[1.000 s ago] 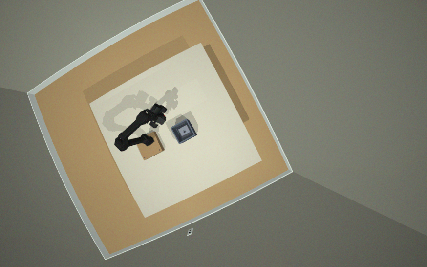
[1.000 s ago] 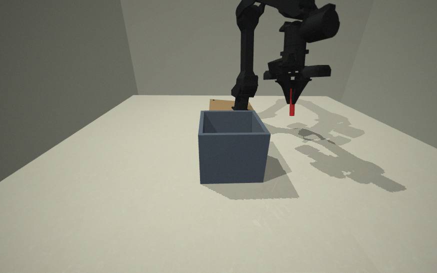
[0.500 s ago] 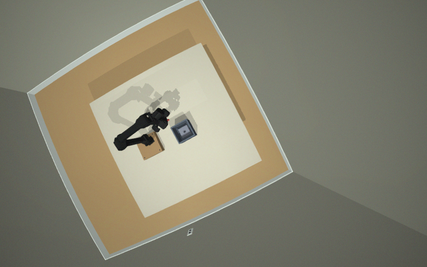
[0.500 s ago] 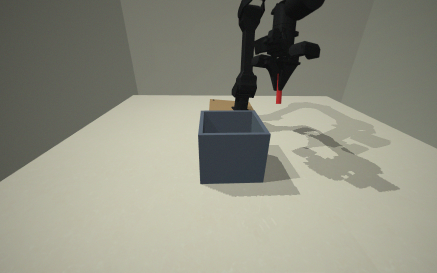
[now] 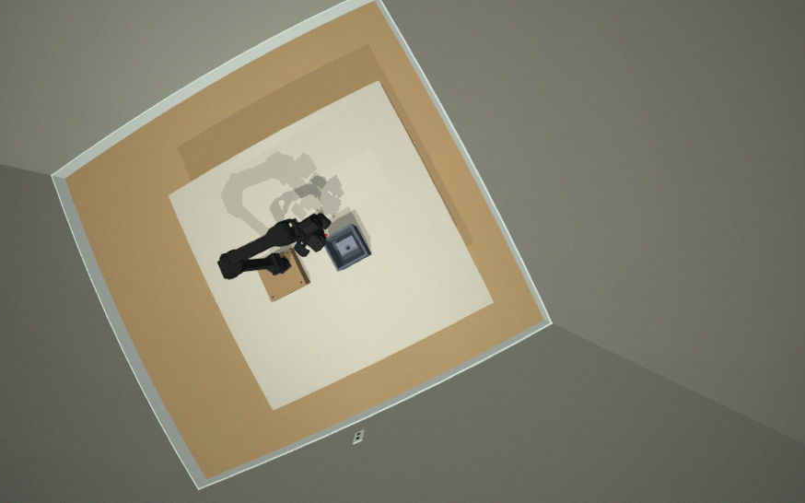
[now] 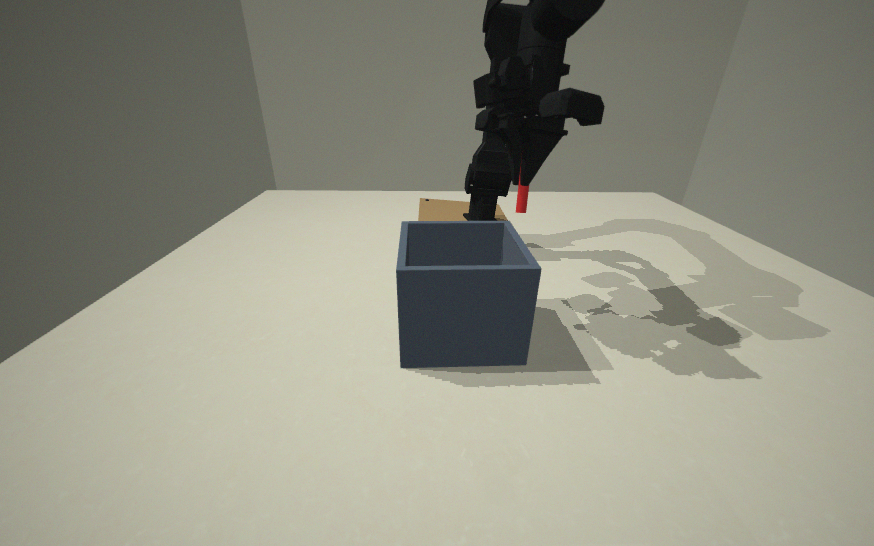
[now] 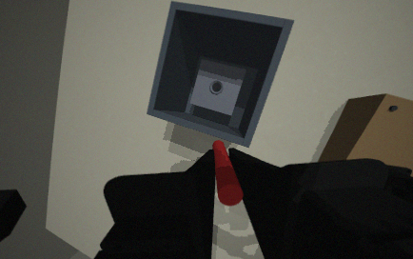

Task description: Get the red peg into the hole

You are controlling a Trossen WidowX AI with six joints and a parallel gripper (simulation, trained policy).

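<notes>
Right now my gripper tip is 15 cm above the pale plate, 9 cm to the left of it and 3 cm short of it. Round my gripper tip: red peg: 1 cm to the left.
</notes>
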